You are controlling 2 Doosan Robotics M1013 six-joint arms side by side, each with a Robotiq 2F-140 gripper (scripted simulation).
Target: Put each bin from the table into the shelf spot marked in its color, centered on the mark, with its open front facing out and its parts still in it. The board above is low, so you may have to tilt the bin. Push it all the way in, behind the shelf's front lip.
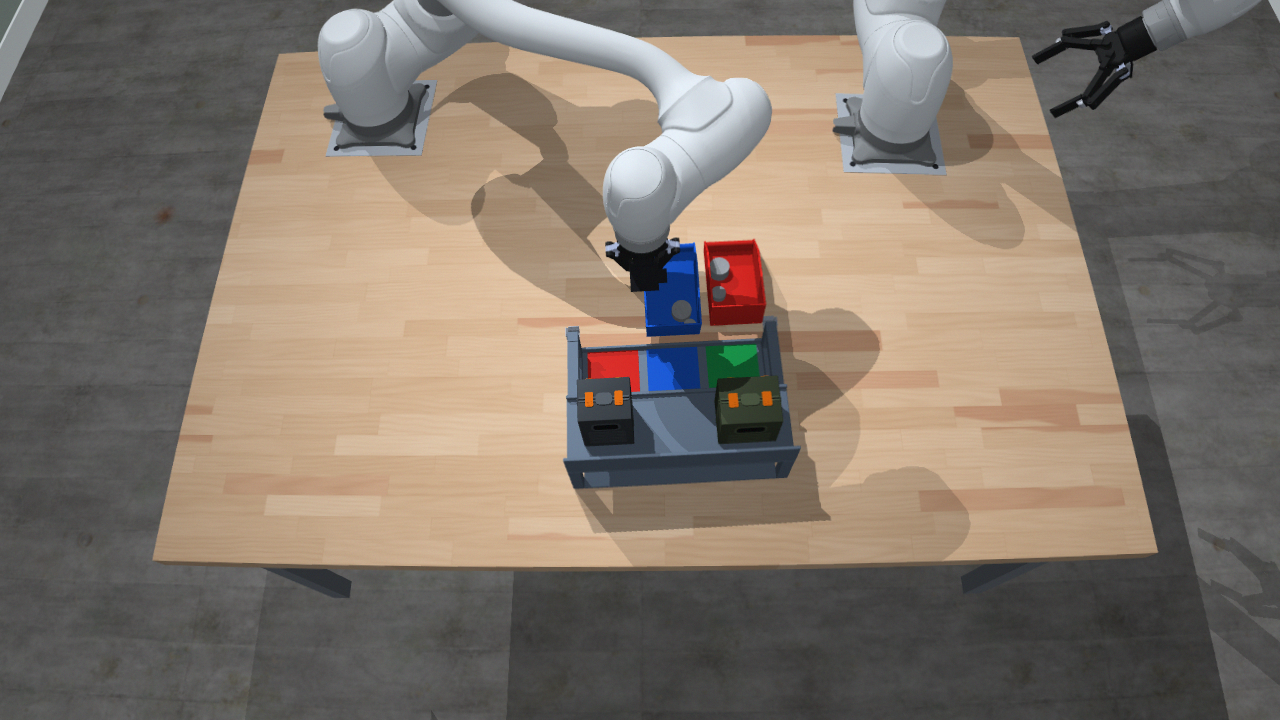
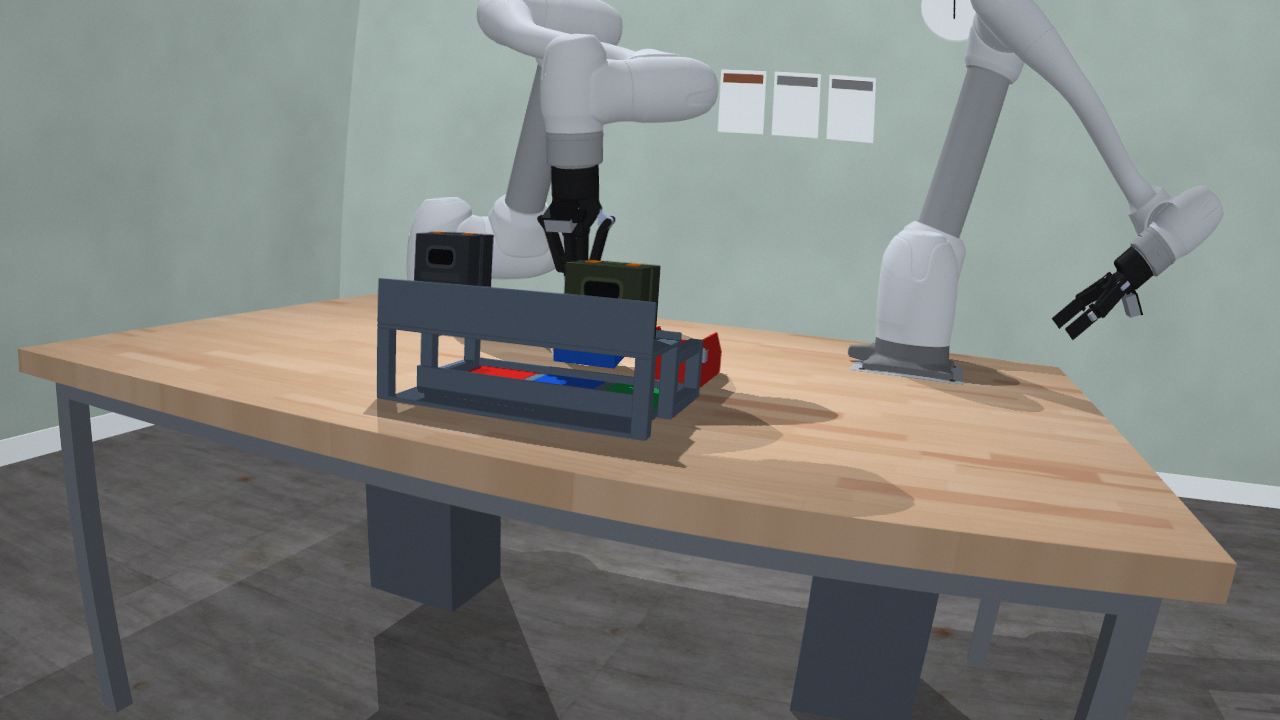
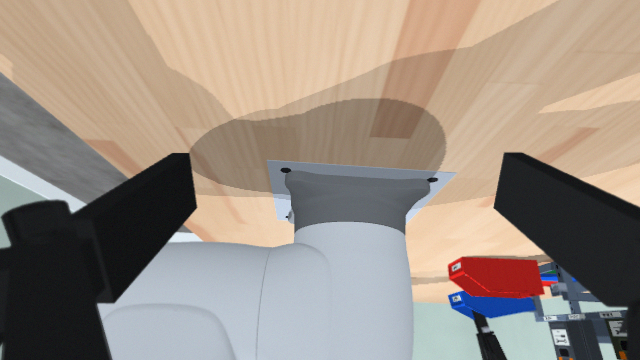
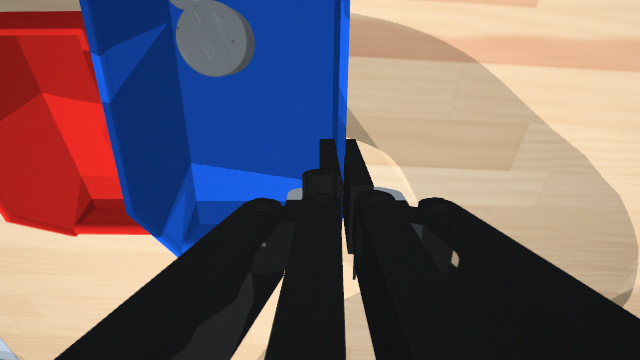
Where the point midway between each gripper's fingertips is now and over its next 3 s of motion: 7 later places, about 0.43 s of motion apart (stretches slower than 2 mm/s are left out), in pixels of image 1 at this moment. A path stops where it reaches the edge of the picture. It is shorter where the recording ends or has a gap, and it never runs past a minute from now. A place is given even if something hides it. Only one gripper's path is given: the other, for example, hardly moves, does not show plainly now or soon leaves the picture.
My right gripper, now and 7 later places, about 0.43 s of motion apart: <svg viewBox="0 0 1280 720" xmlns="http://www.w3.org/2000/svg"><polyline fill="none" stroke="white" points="644,276 644,280 644,286 645,292 645,298 645,305 646,310 646,315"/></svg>
